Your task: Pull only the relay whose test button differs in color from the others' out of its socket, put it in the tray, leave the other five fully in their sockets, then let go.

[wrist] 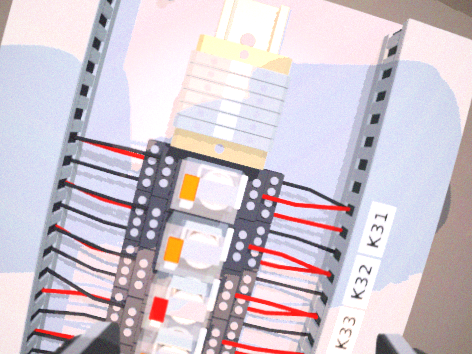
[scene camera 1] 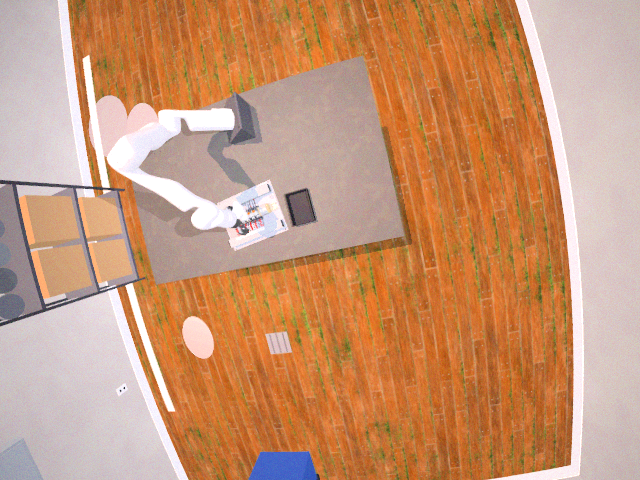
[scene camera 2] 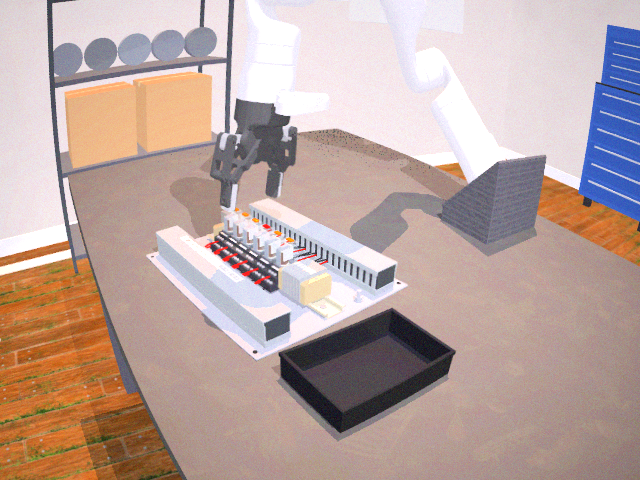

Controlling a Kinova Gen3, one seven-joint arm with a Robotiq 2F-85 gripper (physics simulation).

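Places are measured from the arm's base along level axes (x ahead, y left, z up), in millimetres.
Where they show: gripper, fingertip midpoint: (scene camera 1: 243,221) (scene camera 2: 251,202); arm's base, origin of the base link: (scene camera 1: 231,120) (scene camera 2: 490,181).
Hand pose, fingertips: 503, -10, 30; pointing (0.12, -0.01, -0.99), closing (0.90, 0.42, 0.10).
Each offset is from my fingertips to the top centre of the thing, as dx, dy, dz. "*": to the spot under its first point.
The relay with the red test button @[-23, -15, -47] (scene camera 2: 262,241) (wrist: 182,306) sits in its socket, third from the terminal-block end, in line with the label K33. Orange-button relays @[-33, +39, -47] (scene camera 2: 285,253) (wrist: 210,191) stand on both sides of it in the same row, in their sockets; the far ones lie outside the wrist view. My gripper (scene camera 2: 251,198) (wrist: 246,346) is wide open and empty, pointing down just above the far end of the relay row. In the wrist view its fingertips show at the bottom edge. The black tray @[* -14, +318, -89] (scene camera 1: 312,206) (scene camera 2: 398,396) is empty, beside the panel.
Two slotted wire ducts @[-117, -23, -74] (scene camera 2: 320,242) @[+68, +12, -74] (scene camera 2: 222,286) flank the relay row on the white panel @[* +71, +155, -114] (scene camera 2: 253,347). A terminal block @[-41, +80, -70] (scene camera 2: 305,281) (wrist: 230,102) adjoins the K31 end. Red and black wires run to the ducts. The arm's wedge-shaped base (scene camera 2: 516,198) stands behind at the right.
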